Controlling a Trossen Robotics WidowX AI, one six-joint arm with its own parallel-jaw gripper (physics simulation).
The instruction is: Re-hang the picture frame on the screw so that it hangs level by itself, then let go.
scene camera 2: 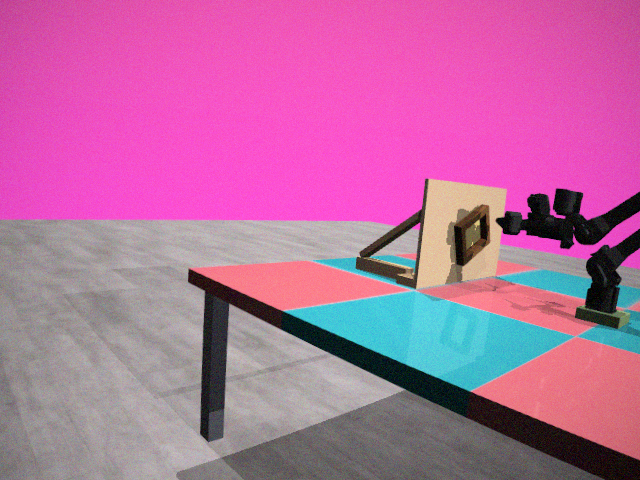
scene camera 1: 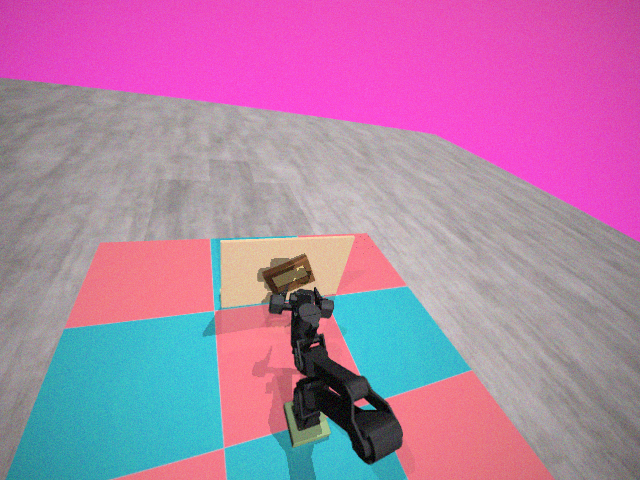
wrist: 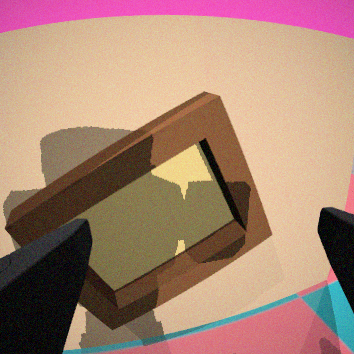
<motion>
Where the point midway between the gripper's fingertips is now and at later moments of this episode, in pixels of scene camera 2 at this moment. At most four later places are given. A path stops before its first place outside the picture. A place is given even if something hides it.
My gripper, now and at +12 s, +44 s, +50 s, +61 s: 506, 220; 496, 237; 482, 219; 474, 219; 475, 210. At the last of these places it holds a brown picture frame.
</motion>
